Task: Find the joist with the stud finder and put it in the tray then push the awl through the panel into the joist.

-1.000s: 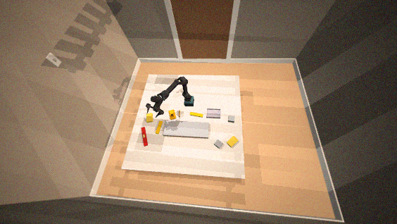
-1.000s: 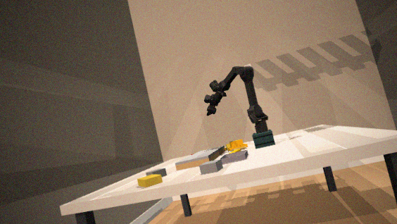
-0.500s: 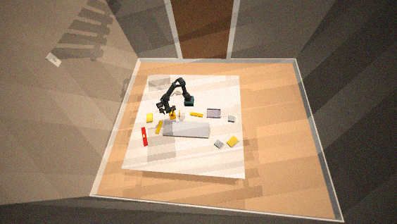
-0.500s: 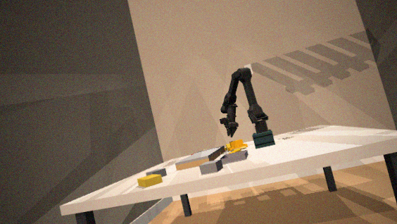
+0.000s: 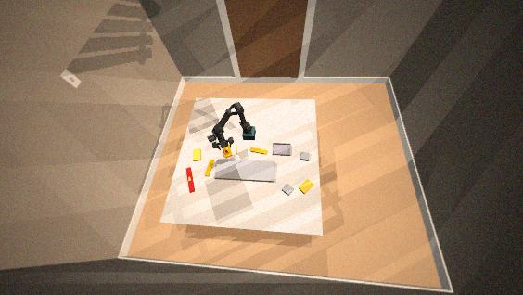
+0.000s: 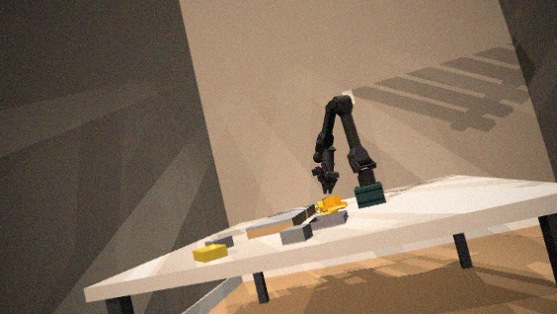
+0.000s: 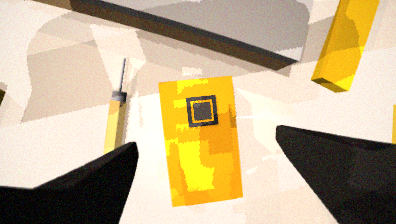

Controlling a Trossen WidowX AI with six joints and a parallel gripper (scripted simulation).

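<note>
The stud finder is 3 cm below my gripper tip. From my gripper tip the other things lie so: red bar (28 cm ahead, 29 cm to the right, 6 cm below); awl (9 cm to the left, 7 cm below); grey tray (5 cm behind, 50 cm to the left, 6 cm below).
</note>
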